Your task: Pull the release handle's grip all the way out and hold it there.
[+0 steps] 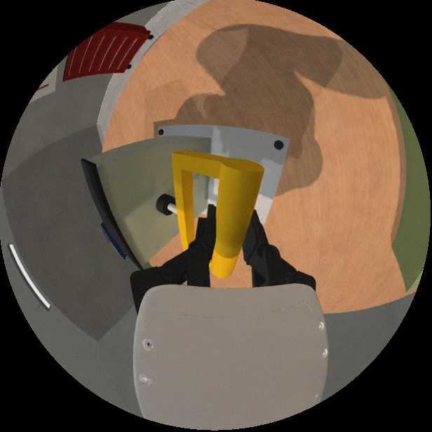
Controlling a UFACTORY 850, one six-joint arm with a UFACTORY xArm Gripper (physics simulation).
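The release handle's yellow grip (240,190) is a thick round bar, joined by a flat arm at its far end to a thinner yellow side bar (185,205) on the left. My gripper (228,218) has one black finger on each side of the thick bar, close against it, and is shut on it. The bar's near end shows between the fingers, close to the gripper body. A white rod with a black knob (164,204) stands left of the side bar. The contact faces of the fingers are hidden by the bar.
A grey bolted plate (272,162) lies beneath the handle on the wooden surface (360,210). A pale greenish panel (132,185) with a dark edge (106,207) stands at the left. A red slatted object (102,52) is at the upper left, and a blue object (114,241) at the lower left.
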